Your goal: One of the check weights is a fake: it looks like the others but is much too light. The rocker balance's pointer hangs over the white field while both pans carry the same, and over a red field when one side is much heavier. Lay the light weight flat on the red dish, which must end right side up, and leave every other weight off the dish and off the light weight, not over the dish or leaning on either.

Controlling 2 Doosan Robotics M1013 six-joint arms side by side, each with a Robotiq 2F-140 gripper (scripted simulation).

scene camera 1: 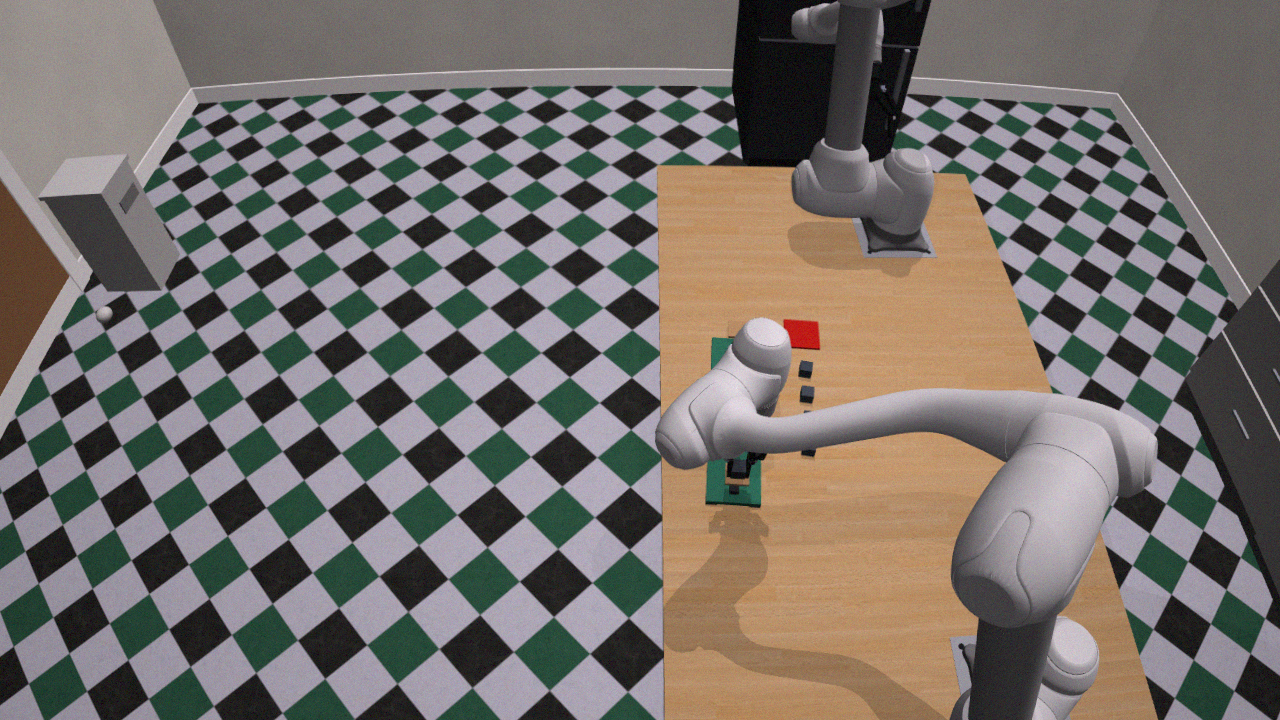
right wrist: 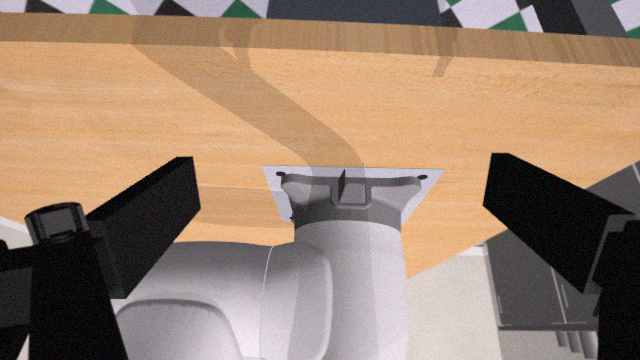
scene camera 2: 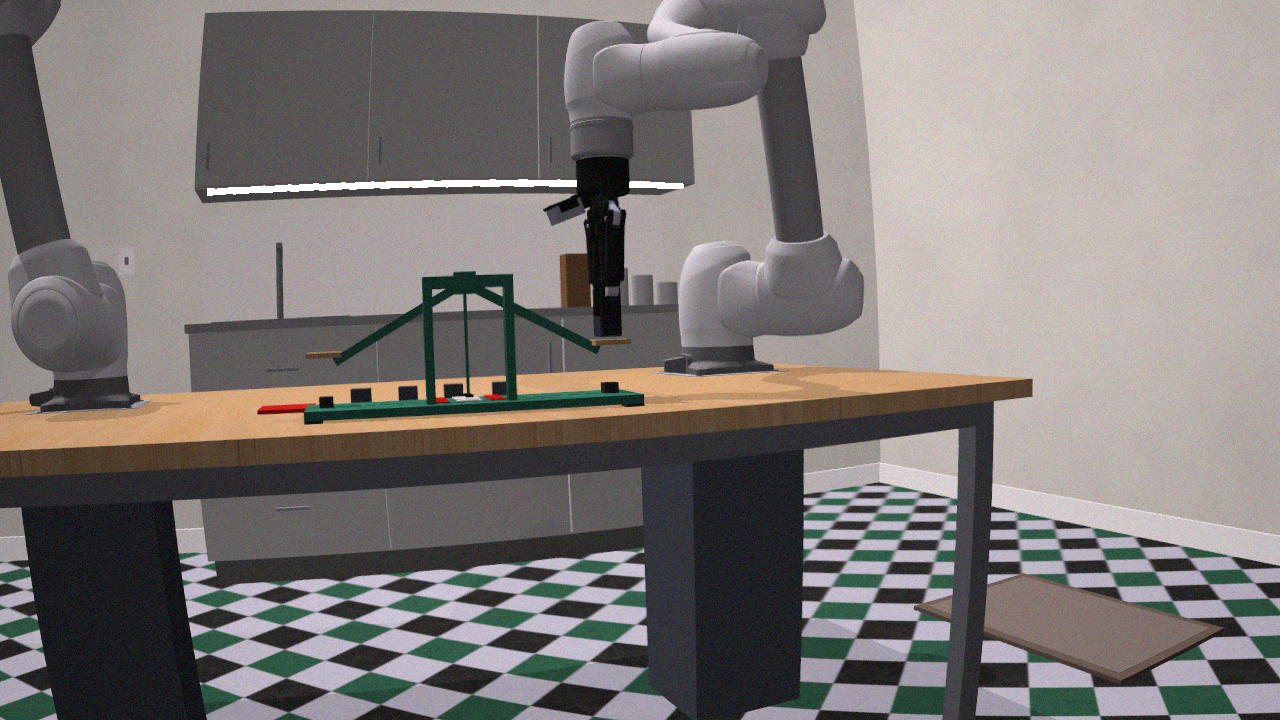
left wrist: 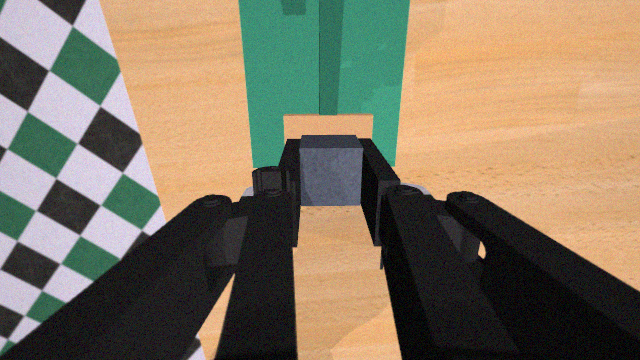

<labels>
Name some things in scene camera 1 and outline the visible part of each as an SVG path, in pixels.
My right gripper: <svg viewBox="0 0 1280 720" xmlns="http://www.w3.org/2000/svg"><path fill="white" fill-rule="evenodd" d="M873 62L868 98L874 98L888 115L887 138L893 137L893 120L900 111L890 92L890 86L888 84L880 85L880 67L878 63Z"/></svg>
A green rocker balance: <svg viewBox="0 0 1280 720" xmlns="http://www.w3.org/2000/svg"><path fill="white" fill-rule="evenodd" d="M707 462L705 504L761 507L761 460L758 459L758 462L751 466L749 478L731 479L727 477L727 461L724 461L724 459ZM748 452L744 452L742 455L734 459L746 460ZM746 321L729 320L728 338L712 337L711 369L719 362L727 348L733 343L734 339L731 338L736 336Z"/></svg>
</labels>
